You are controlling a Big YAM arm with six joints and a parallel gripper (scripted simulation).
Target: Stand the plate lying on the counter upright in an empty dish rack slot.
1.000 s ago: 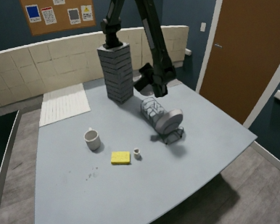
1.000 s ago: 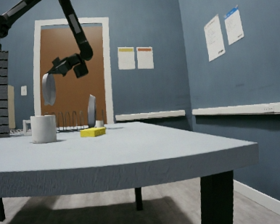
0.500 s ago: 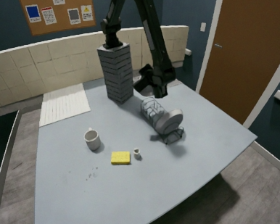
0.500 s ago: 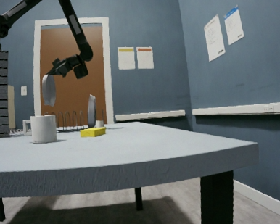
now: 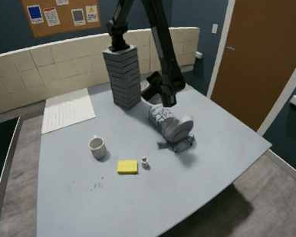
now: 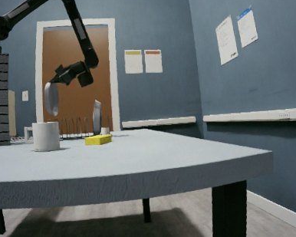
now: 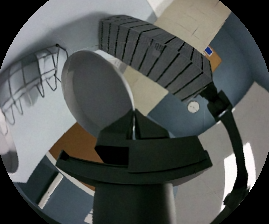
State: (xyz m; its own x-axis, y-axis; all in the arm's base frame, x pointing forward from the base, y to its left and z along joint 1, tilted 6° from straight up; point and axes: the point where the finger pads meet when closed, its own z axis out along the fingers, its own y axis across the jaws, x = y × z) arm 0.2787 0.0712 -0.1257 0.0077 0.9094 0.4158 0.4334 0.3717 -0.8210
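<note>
The white plate is 8 cm below my hand, 5 cm to the left of it and 1 cm behind it. Round my hand: white draining mat 53 cm to the right, 47 cm behind, 30 cm below; then white mug 39 cm to the right, 26 cm below, 9 cm ahead; then small white cup 28 cm below, 27 cm ahead, 21 cm to the right.
</note>
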